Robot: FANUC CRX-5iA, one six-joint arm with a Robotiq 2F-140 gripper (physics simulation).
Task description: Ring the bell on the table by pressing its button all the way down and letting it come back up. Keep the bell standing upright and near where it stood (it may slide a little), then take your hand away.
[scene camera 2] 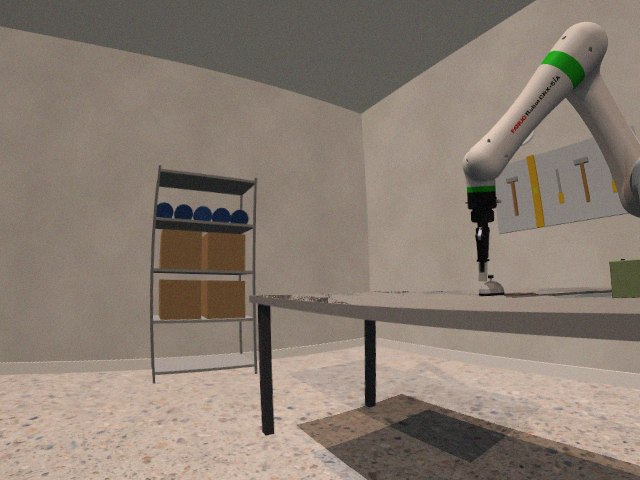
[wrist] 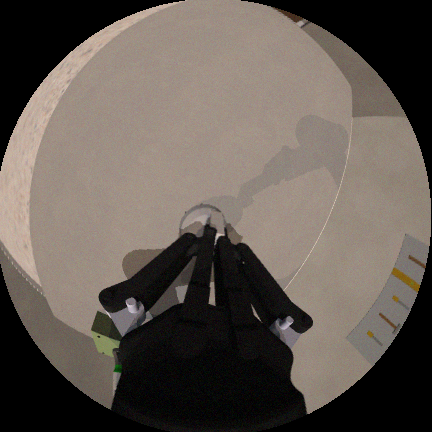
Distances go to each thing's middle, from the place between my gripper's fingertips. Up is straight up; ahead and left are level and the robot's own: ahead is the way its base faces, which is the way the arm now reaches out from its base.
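Labels:
As for the bell (wrist: 193, 220), my hand's 20 mm above it and 30 mm past it.

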